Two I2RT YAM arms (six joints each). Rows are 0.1 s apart.
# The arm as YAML. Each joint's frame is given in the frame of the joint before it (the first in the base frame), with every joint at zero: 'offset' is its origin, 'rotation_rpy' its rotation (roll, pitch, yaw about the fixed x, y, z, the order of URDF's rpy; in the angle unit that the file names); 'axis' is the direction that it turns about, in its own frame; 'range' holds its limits. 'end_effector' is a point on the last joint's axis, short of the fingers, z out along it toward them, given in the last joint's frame.
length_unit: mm
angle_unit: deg
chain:
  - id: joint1
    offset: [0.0, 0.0, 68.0]
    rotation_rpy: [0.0, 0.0, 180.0]
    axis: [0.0, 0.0, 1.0]
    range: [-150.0, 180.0]
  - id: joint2
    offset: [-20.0, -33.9, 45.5]
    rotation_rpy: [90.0, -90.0, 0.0]
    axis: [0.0, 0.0, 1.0]
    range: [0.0, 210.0]
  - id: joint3
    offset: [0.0, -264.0, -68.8]
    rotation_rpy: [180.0, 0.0, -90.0]
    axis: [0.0, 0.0, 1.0]
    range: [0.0, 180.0]
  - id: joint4
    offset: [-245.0, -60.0, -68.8]
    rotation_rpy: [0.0, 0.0, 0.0]
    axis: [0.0, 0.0, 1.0]
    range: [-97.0, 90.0]
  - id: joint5
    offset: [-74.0, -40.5, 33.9]
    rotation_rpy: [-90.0, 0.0, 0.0]
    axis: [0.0, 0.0, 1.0]
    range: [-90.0, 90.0]
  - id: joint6
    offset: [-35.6, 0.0, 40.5]
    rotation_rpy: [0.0, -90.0, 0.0]
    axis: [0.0, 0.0, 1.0]
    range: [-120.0, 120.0]
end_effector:
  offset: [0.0, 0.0, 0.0]
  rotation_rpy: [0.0, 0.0, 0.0]
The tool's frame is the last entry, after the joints.
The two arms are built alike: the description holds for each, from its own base.
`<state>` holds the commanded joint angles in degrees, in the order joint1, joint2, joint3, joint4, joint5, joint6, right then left.
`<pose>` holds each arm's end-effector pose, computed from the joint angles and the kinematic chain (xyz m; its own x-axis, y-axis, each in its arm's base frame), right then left.
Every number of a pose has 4 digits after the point.
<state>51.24 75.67 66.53 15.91 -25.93 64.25 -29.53 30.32 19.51 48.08 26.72 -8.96</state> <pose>0.1828 0.2525 0.4021 -0.8444 0.2421 -0.4778 -0.4892 0.0147 0.8720 0.1037 -0.0771 0.3238 0.4034 -0.3884 -0.8285 0.8245 0.5470 0.1450</pose>
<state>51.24 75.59 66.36 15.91 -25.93 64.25 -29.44 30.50 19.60 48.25 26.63 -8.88</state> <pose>0.1826 0.2523 0.4015 -0.8449 0.2415 -0.4773 -0.4884 0.0158 0.8725 0.1041 -0.0771 0.3243 0.4063 -0.3878 -0.8274 0.8222 0.5501 0.1460</pose>
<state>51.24 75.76 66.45 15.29 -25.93 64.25 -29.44 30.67 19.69 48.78 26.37 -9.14</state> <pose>0.1832 0.2530 0.4000 -0.8485 0.2370 -0.4731 -0.4817 0.0241 0.8760 0.1042 -0.0770 0.3253 0.4085 -0.3940 -0.8234 0.8213 0.5522 0.1433</pose>
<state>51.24 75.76 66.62 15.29 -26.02 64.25 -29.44 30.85 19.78 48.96 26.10 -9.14</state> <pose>0.1831 0.2530 0.4011 -0.8480 0.2367 -0.4743 -0.4835 0.0214 0.8751 0.1046 -0.0770 0.3258 0.4099 -0.3951 -0.8221 0.8193 0.5557 0.1414</pose>
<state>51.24 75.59 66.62 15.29 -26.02 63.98 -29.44 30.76 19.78 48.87 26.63 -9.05</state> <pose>0.1825 0.2523 0.4019 -0.8448 0.2377 -0.4794 -0.4891 0.0205 0.8720 0.1041 -0.0771 0.3257 0.4106 -0.3932 -0.8227 0.8223 0.5496 0.1477</pose>
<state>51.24 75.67 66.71 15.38 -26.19 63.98 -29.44 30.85 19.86 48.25 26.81 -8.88</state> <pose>0.1826 0.2526 0.4022 -0.8448 0.2358 -0.4803 -0.4903 0.0181 0.8714 0.1049 -0.0776 0.3251 0.4050 -0.3868 -0.8285 0.8237 0.5477 0.1469</pose>
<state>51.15 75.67 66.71 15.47 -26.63 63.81 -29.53 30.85 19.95 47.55 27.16 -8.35</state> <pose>0.1828 0.2523 0.4024 -0.8440 0.2309 -0.4841 -0.4944 0.0152 0.8691 0.1052 -0.0782 0.3245 0.4039 -0.3773 -0.8334 0.8246 0.5446 0.1531</pose>
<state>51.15 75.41 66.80 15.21 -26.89 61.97 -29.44 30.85 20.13 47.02 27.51 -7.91</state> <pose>0.1818 0.2513 0.4038 -0.8280 0.2270 -0.5127 -0.5225 0.0195 0.8524 0.1054 -0.0784 0.3248 0.4061 -0.3693 -0.8359 0.8238 0.5438 0.1599</pose>
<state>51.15 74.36 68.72 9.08 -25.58 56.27 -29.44 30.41 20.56 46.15 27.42 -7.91</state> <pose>0.1790 0.2468 0.4097 -0.7882 0.2174 -0.5758 -0.5715 0.0889 0.8158 0.1044 -0.0777 0.3269 0.4061 -0.3695 -0.8358 0.8232 0.5450 0.1591</pose>
